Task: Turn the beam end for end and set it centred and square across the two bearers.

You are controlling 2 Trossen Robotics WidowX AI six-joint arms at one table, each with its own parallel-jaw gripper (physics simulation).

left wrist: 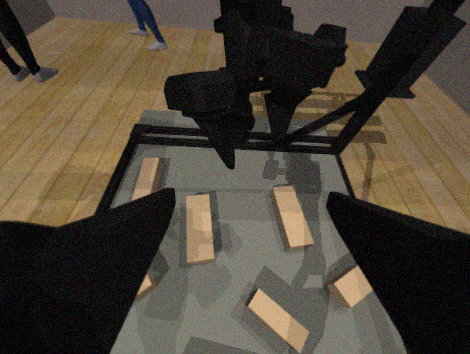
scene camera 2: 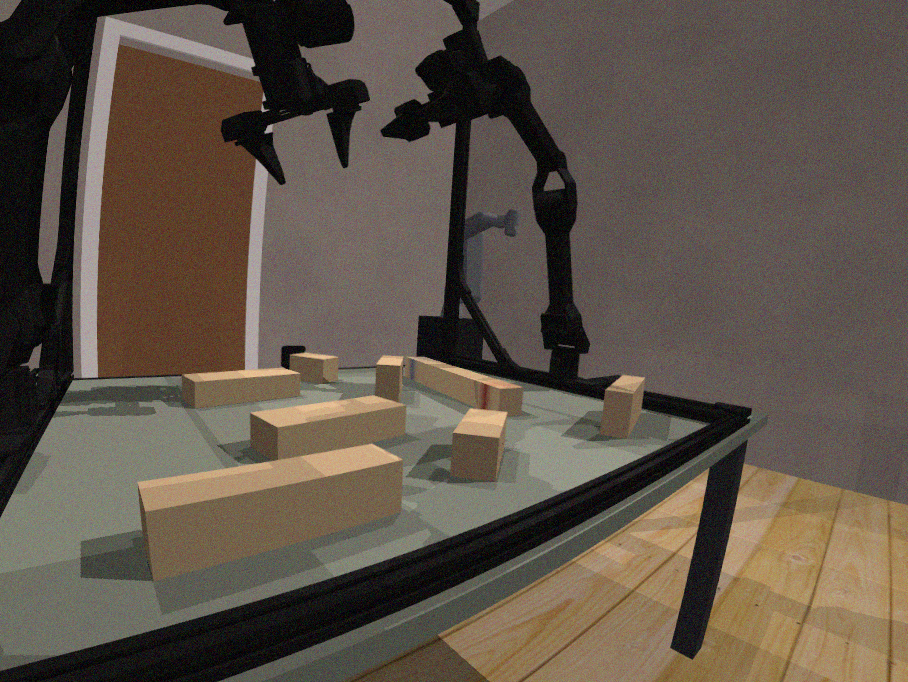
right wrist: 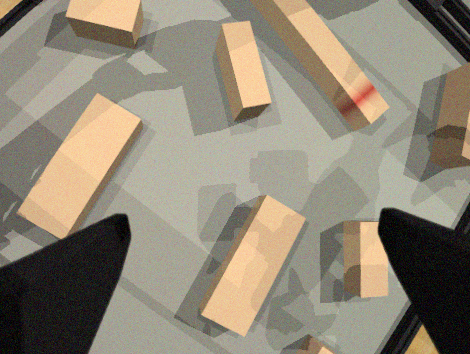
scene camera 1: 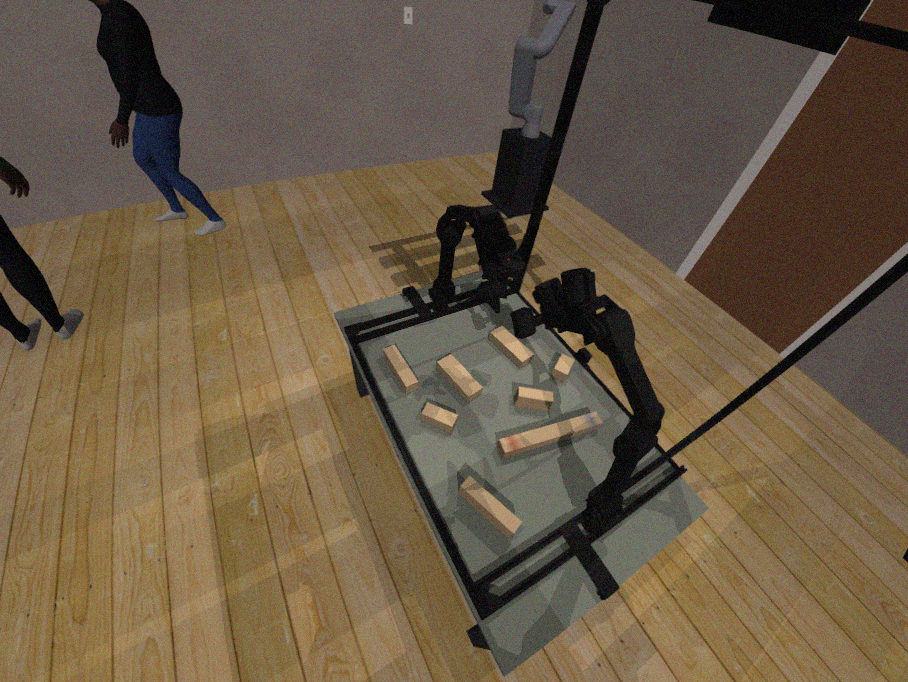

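Seen in the pictures: left gripper, fingertip midpoint: (left wrist: 251,197) (scene camera 2: 398,125) (scene camera 1: 526,309); right gripper, fingertip midpoint: (left wrist: 256,156) (scene camera 2: 313,176) (right wrist: 254,223) (scene camera 1: 501,305); left arm's base at its link origin: (scene camera 2: 563,378) (scene camera 1: 593,522); right arm's base at its link origin: (left wrist: 238,138) (scene camera 1: 439,306).
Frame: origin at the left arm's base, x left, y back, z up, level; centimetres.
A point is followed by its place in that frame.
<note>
The beam (scene camera 1: 551,433) @[x -4.7, y -26.0, z 2.5 cm] (scene camera 2: 444,378) @[x -5.9, y -28.6, z 0.9 cm] (right wrist: 322,52) @[x -1.2, y -28.6, z 2.5 cm], a long wooden bar, lies flat on the table, red band toward the left and blue band toward the right in scene camera 1. Which blocks are the bearers I cannot tell for certain; two similar blocks lie roughly parallel, one (scene camera 1: 459,376) @[x 10.3, y -57.0, z 1.9 cm] (scene camera 2: 330,427) @[x 13.4, y -59.7, z 0.9 cm] (left wrist: 200,227) @[x 9.5, y -57.1, z 1.9 cm] (right wrist: 252,265) @[x 9.6, y -58.1, z 1.9 cm] nearer the middle, the other (scene camera 1: 510,345) @[x -13.7, y -61.2, z 1.9 cm] (scene camera 2: 242,386) @[x -11.5, y -62.9, z 0.6 cm] (left wrist: 292,217) @[x -14.9, y -60.8, z 1.9 cm] (right wrist: 80,165) @[x -14.7, y -62.1, z 1.9 cm] beyond it. The beam is on neither. My left gripper (left wrist: 251,197) @[x 1.8, y -46.4, z 39.6 cm] is open and empty, high above the table. My right gripper (scene camera 2: 314,173) @[x -0.5, y -57.5, z 30.3 cm] (left wrist: 256,156) @[x -0.5, y -57.5, z 30.3 cm] (right wrist: 254,223) @[x -0.5, y -57.5, z 30.3 cm] is open and empty, above the blocks.
A short block (scene camera 1: 534,397) @[x -6.6, y -38.2, z 4.4 cm] (right wrist: 245,70) @[x -7.3, y -39.9, z 4.4 cm] lies close beside the beam. Others lie around: a block (scene camera 1: 490,506) @[x 24.2, y -16.3, z 4.4 cm] (scene camera 2: 623,405) @[x 27.6, y -25.0, z 2.6 cm] near the lower edge, a short block (scene camera 1: 439,416) @[x 23.5, y -46.3, z 2.5 cm] (scene camera 2: 479,444) @[x 26.6, y -50.7, z 1.6 cm], a long block (scene camera 1: 400,367) @[x 26.9, y -68.2, z 2.5 cm] (scene camera 2: 271,506) @[x 28.8, y -70.9, z 1.2 cm] and a small block (scene camera 1: 563,366) @[x -25.2, y -44.5, z 2.8 cm] (scene camera 2: 313,367) @[x -23.5, y -46.5, z 1.0 cm]. Black rails edge the table.
</note>
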